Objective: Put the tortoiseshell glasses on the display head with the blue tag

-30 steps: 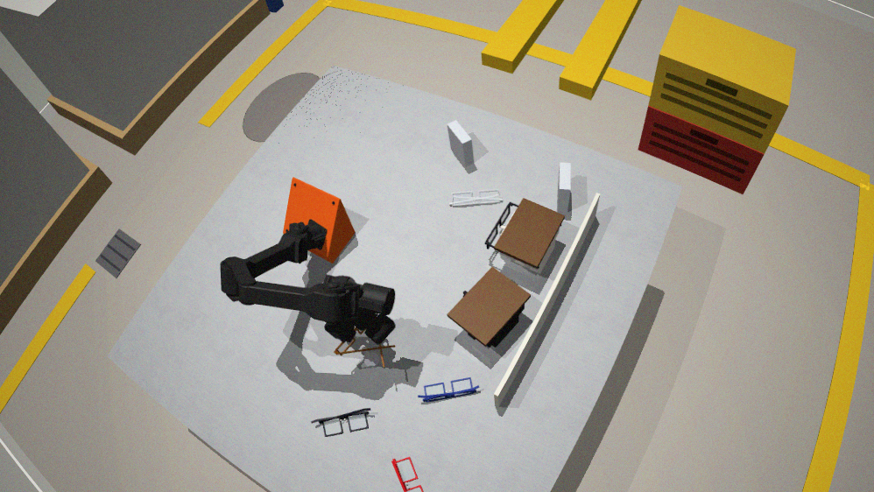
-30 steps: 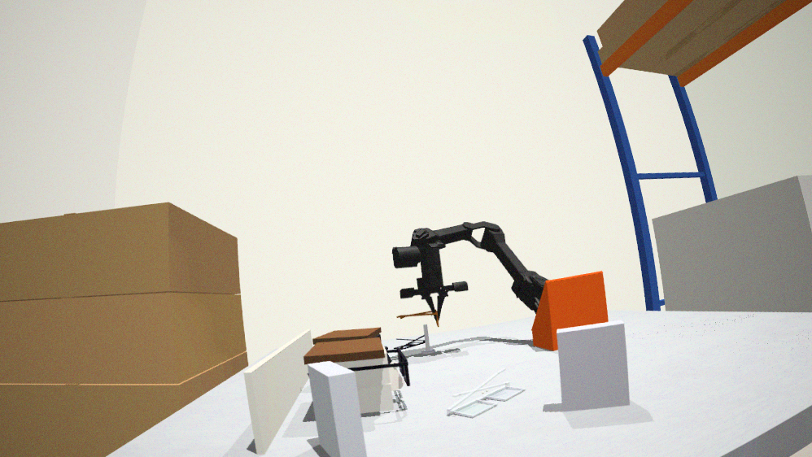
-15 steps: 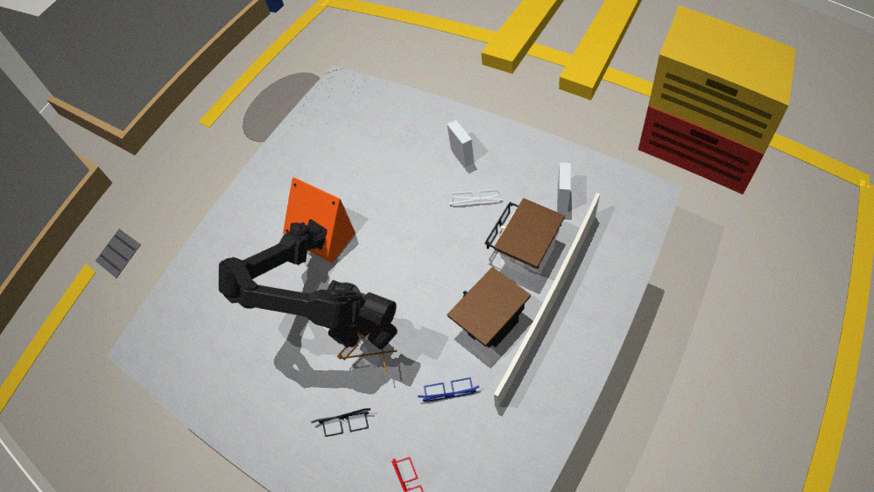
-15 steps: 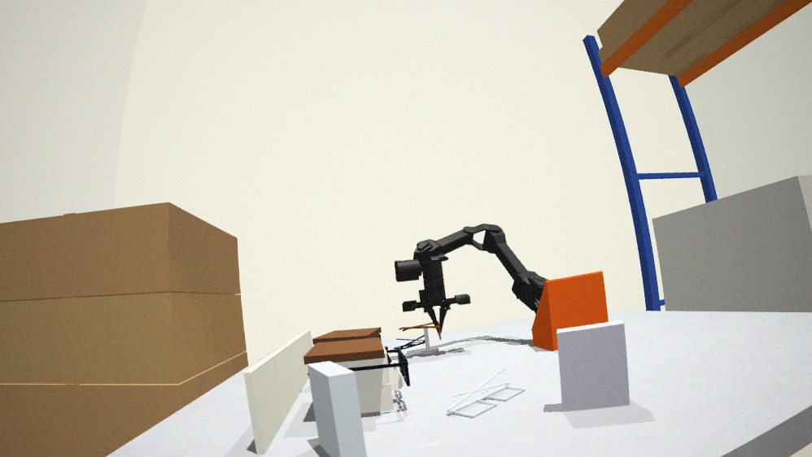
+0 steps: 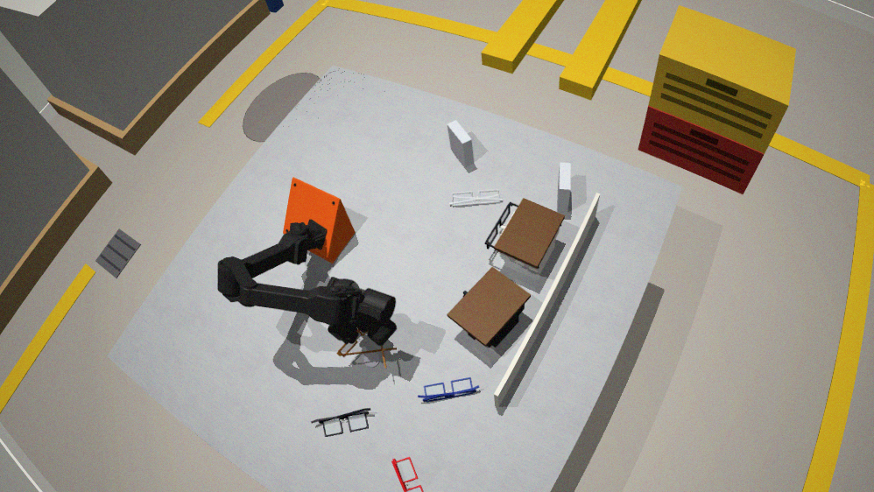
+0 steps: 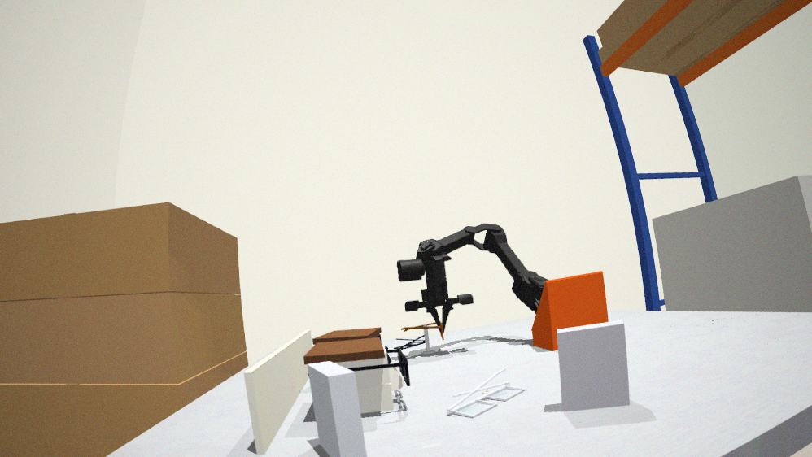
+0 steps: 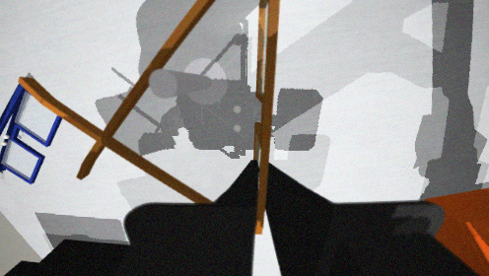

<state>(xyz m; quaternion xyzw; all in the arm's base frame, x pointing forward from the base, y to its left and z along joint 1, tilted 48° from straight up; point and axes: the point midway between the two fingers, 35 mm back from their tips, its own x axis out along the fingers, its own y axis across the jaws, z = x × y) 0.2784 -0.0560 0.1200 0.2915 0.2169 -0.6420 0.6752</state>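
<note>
My gripper tip is now 60 mm to the left of the small white peg, 40 mm short of it and 40 mm above it. From my gripper tip the other things lie so: cream wall panel 340 mm ahead, 310 mm to the left, 10 mm below.
</note>
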